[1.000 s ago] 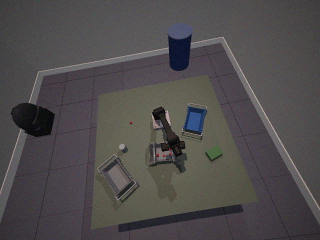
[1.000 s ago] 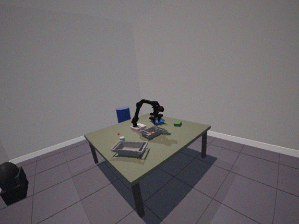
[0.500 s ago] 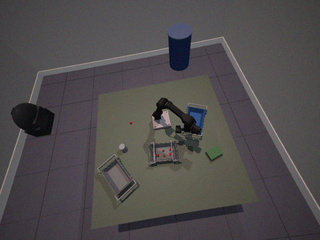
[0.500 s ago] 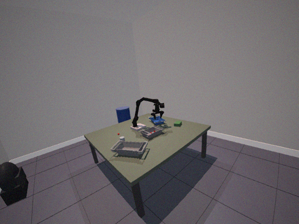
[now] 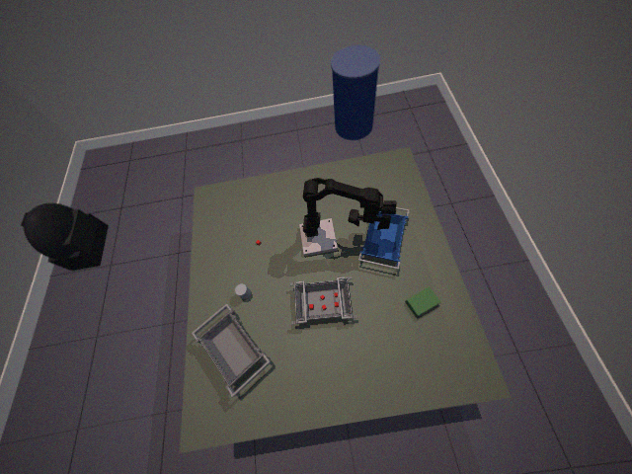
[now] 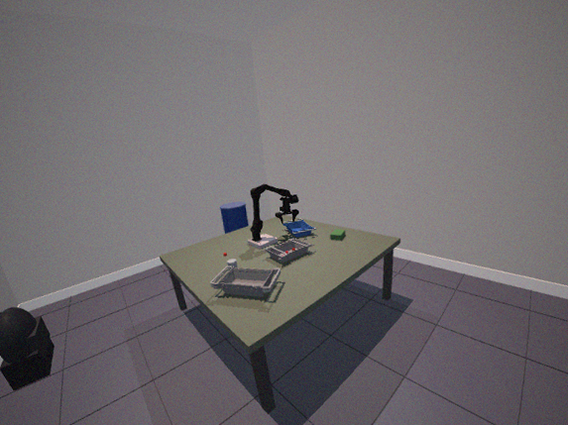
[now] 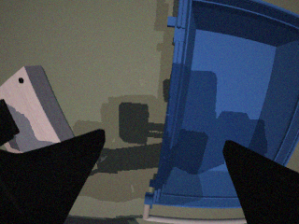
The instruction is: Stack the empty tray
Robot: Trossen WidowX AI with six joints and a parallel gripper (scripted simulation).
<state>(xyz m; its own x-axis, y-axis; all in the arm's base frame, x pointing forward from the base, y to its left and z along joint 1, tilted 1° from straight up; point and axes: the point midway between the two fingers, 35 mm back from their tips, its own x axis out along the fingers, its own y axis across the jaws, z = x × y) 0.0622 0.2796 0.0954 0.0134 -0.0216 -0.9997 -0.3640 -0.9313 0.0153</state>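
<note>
Right now the blue tray is 3 cm ahead of my gripper tip, 8 cm to the left of it and 5 cm below it. Round my gripper tip: green block 37 cm ahead, 17 cm to the left, 8 cm below; then red block 6 cm behind, 56 cm to the right, 9 cm below.
</note>
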